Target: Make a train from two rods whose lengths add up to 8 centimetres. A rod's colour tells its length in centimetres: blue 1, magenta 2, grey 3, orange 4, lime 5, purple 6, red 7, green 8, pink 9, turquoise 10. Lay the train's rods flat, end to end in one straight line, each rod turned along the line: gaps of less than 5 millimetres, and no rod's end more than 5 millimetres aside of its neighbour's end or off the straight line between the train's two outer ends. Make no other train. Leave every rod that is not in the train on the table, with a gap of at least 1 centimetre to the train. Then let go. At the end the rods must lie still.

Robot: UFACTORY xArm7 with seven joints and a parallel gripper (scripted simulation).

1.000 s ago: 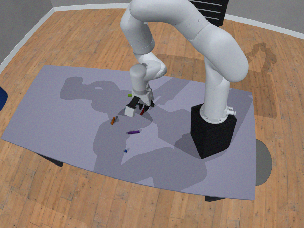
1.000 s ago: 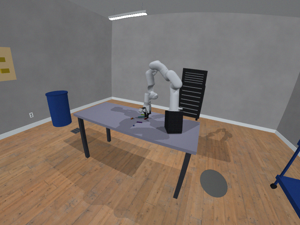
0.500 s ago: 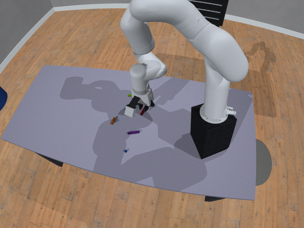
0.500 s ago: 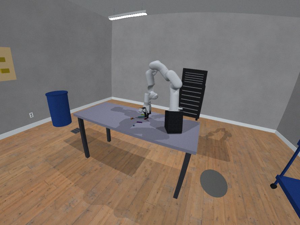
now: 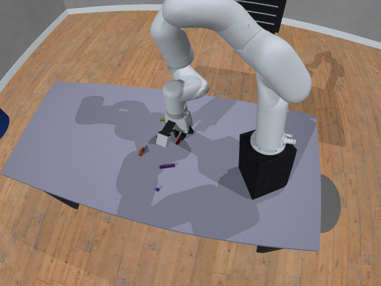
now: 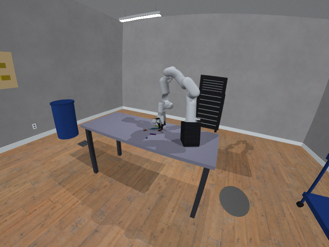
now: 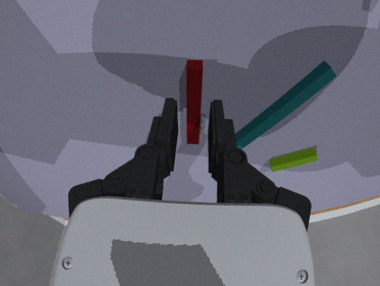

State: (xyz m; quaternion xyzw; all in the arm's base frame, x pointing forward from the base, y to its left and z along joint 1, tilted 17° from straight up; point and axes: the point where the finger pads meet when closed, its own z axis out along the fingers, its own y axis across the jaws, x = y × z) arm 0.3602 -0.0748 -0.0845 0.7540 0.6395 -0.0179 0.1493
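Right now the red rod is 3 cm below my hand. Also, from my hand: turquoise rod (7 cm ahead, 3 cm below, 1 cm to the right); purple rod (14 cm to the left, 3 cm below, 1 cm ahead); lime rod (9 cm ahead, 8 cm to the right, 3 cm below).
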